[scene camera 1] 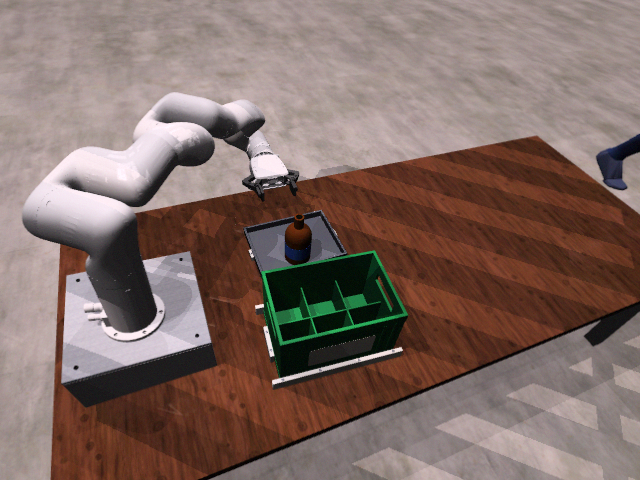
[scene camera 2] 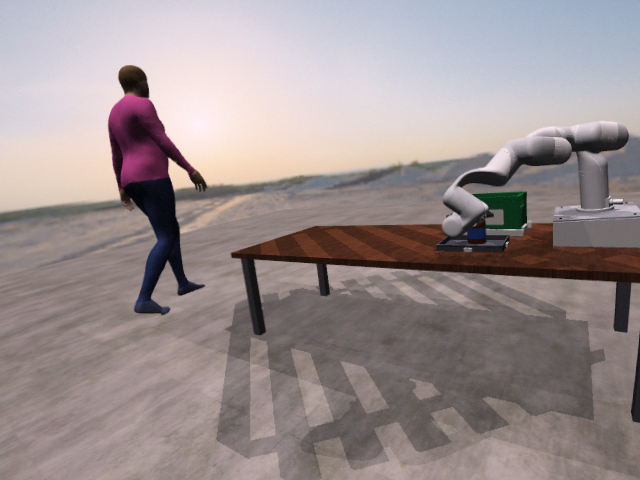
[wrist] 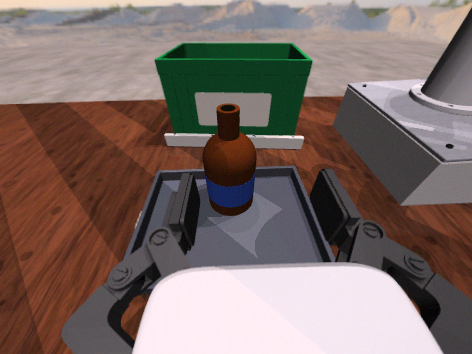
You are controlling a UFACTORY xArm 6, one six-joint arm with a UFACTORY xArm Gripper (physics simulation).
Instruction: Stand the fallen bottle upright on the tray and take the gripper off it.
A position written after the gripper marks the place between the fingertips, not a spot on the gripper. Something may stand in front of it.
In view: the gripper (scene camera 1: 279,194), a brown bottle (scene camera 1: 298,236) and a pale rail (scene camera 1: 382,356).
The brown bottle shows as well in the wrist view (wrist: 229,157). The gripper also shows in the wrist view (wrist: 255,184).
